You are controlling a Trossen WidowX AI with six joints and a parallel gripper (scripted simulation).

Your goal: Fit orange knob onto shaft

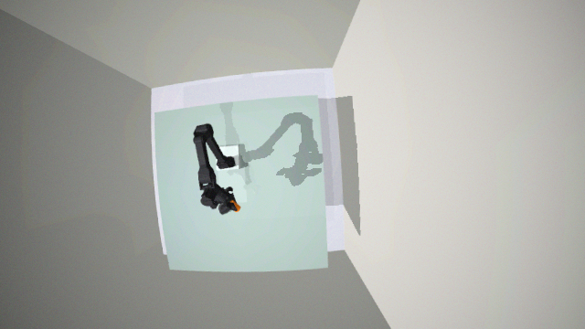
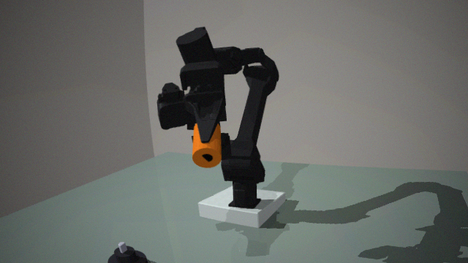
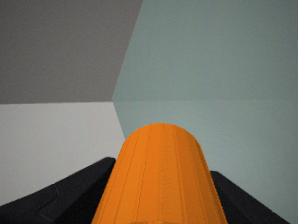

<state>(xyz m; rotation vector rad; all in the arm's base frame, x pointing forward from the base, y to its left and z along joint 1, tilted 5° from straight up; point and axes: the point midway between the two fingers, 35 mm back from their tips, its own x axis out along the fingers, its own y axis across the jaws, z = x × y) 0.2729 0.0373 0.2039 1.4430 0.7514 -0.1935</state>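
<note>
Right now the orange knob is 3 cm behind my gripper tip, 1 cm to the right of it and 2 cm above it. From my gripper tip the other things lie so: dark round pedestal (2 cm ahead, 20 cm to the right, 21 cm below).
</note>
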